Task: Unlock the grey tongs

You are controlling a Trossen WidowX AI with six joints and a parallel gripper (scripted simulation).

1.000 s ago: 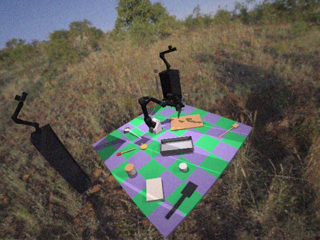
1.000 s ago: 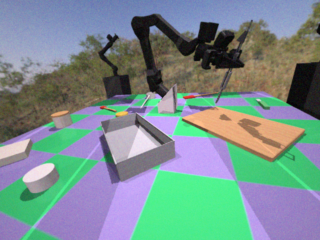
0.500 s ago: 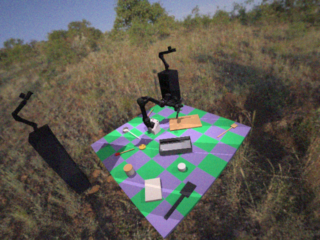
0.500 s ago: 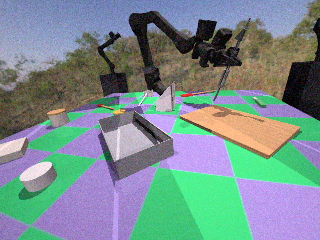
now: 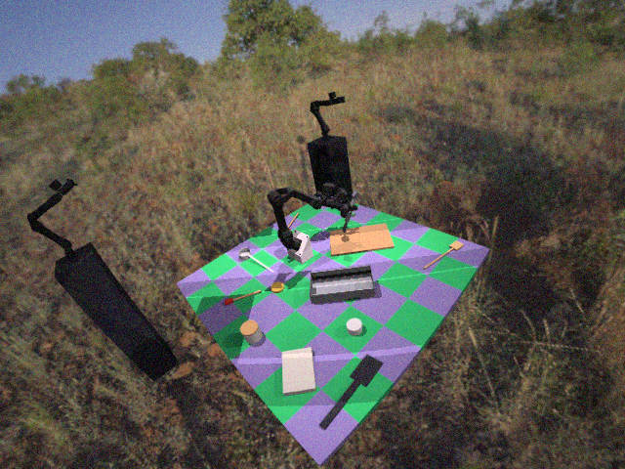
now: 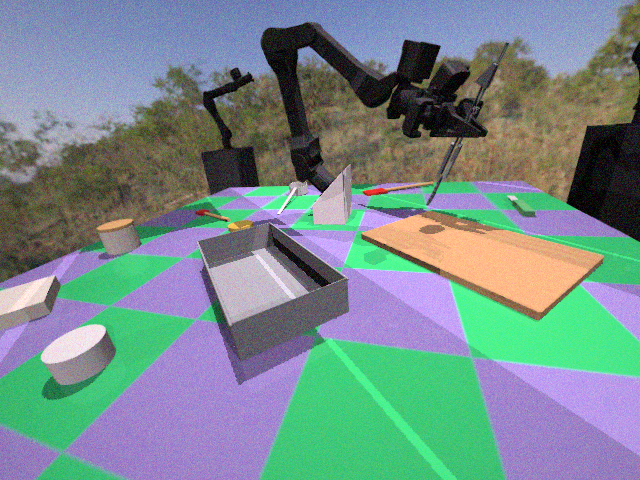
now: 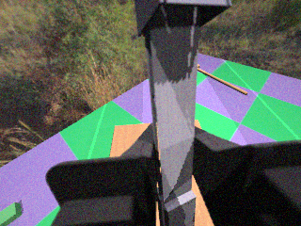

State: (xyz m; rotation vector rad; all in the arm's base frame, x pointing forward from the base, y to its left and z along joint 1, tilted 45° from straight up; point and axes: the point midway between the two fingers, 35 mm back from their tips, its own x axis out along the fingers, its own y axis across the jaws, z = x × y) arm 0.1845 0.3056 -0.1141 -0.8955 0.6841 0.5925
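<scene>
Now: gripper tip 1 cm to the left of the wooden board and 21 cm above it. The rest, counted from my gripper tip: cork-lidded jar 5 cm ahead, 83 cm to the right, 18 cm below; white cylinder 37 cm ahead, 52 cm to the right, 20 cm below; roasting tin 17 cm ahead, 37 cm to the right, 19 cm below.
</scene>
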